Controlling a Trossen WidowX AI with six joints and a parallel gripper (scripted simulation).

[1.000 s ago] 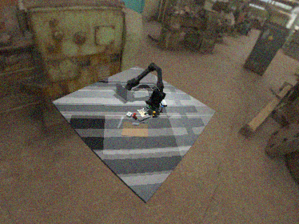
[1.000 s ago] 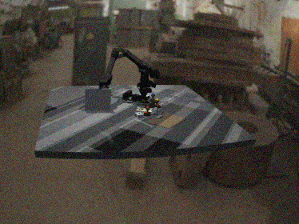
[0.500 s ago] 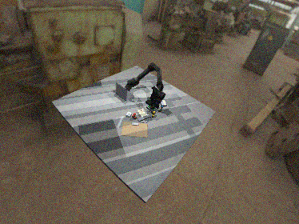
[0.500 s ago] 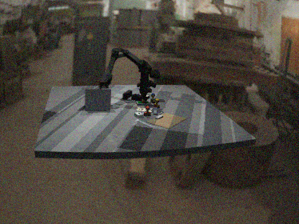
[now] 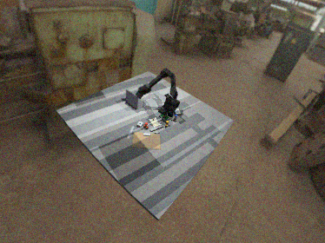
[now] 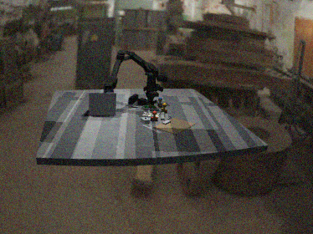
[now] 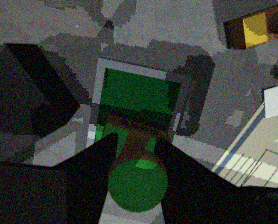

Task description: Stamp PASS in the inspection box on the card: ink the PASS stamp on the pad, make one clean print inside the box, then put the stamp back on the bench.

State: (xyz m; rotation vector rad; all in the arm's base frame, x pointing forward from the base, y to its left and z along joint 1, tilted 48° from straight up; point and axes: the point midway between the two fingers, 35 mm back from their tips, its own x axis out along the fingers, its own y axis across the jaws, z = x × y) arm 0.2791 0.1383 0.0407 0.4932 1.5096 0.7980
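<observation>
My gripper tip is now right at the pass stamp. From my gripper tip the other things lie so: dark block: 20 mm behind, 100 mm to the left, 20 mm below; then green ink pad: 30 mm below; then yellow-knobbed stamp: 90 mm ahead, 60 mm to the right, 20 mm below.
</observation>
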